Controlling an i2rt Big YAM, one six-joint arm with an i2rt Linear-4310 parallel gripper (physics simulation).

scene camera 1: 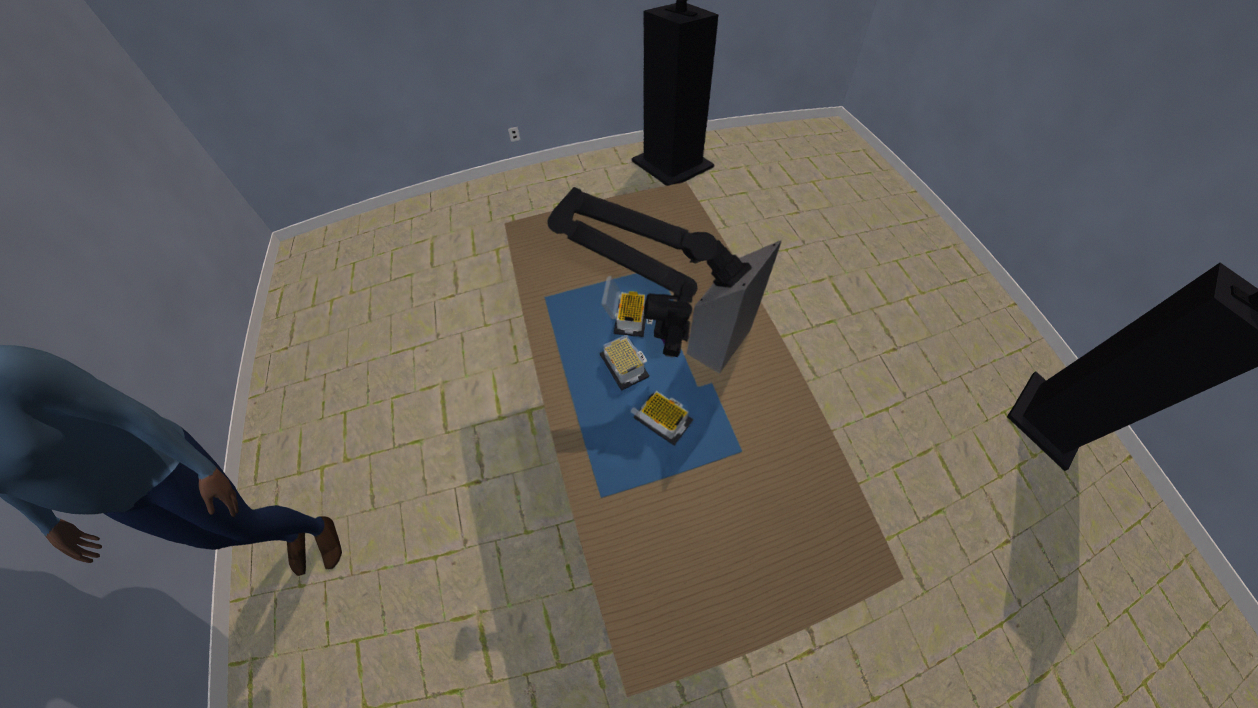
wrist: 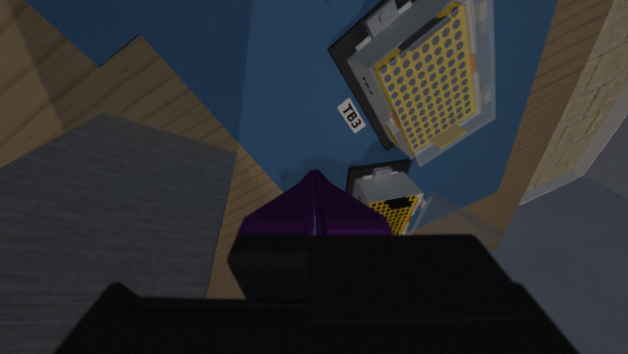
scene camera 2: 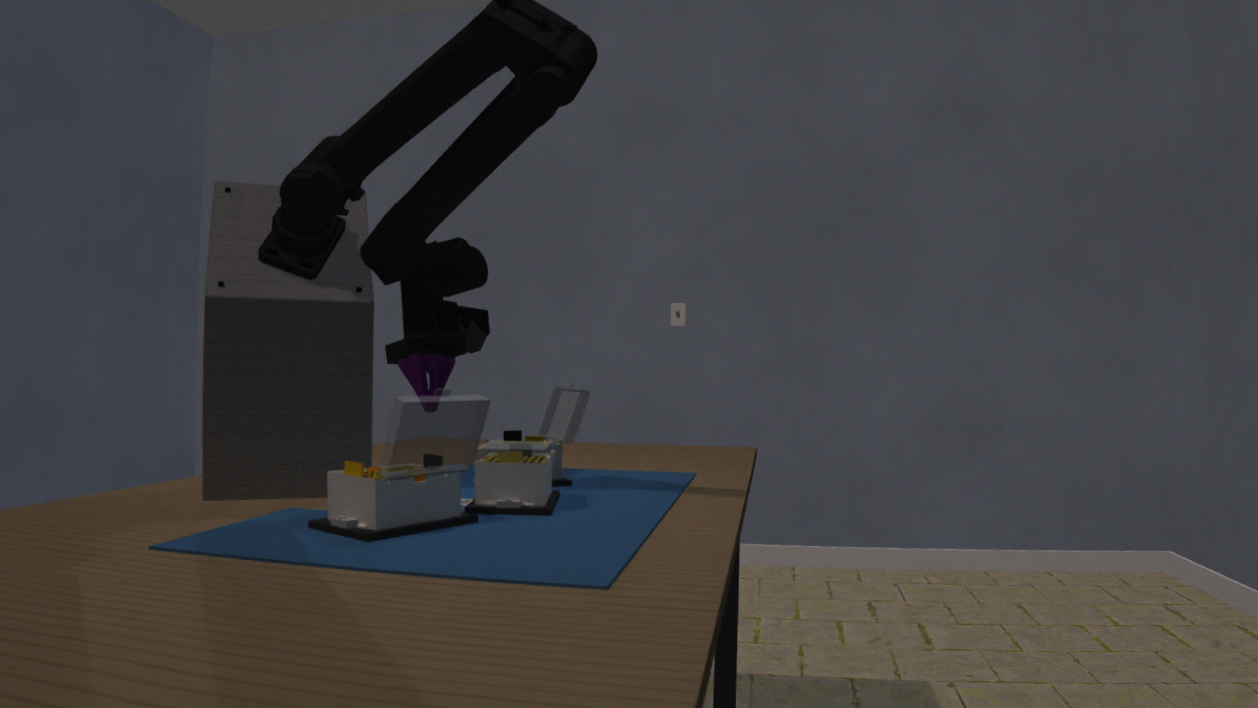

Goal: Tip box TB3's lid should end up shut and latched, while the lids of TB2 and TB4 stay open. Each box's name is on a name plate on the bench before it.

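Places are measured from the arm's base along level axes (x down, y back, z left), in millimetres.
Pixels of known places: gripper, fingertip midpoint: [scene camera 1: 664,342] [wrist: 314,177] [scene camera 2: 430,411]; arm's base at its link origin: [scene camera 1: 733,276] [scene camera 2: 302,243].
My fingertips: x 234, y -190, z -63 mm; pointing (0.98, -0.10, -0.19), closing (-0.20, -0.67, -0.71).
Note:
Ahead of a thing's pixels: the offset from my fingertips to its top centre. "spot": to the spot under its first point. Level surfaces: height alone.
TB3 @[dy -101, dx +38, dz -64 mm] [scene camera 1: 624,356] [scene camera 2: 514,481] [wrist: 427,82] is the middle box. Its clear lid lies down over the yellow rack; whether it is latched I cannot tell. Its name plate @[spot: dy -47, dx +114, dz -53 mm] [wrist: 351,115] is readable in the wrist view. The box nearest scene camera 2 [scene camera 1: 664,412] [scene camera 2: 396,500] has its lid @[spot: dy -21, dx +6, dz -267 mm] [scene camera 2: 437,431] standing open. The far box @[dy +37, dx +49, dz -197 mm] [scene camera 1: 630,308] [wrist: 389,186] also has its lid @[dy -18, dx -38, dz -254 mm] [scene camera 1: 607,292] [scene camera 2: 563,413] [wrist: 452,217] open. I cannot read these two boxes' names. My gripper [scene camera 2: 429,407] [wrist: 314,177] is shut and empty, above the bench side of the boxes; the arm hides its fingers in scene camera 1.
A tall grey metal block [scene camera 1: 730,312] [scene camera 2: 286,396] [wrist: 115,210] stands beside the blue mat @[dx +116 mm] [scene camera 1: 616,471] [scene camera 2: 545,563] [wrist: 295,75], close to the arm. The open lids rise above their boxes. A person [scene camera 1: 88,440] stands off the bench in scene camera 1.

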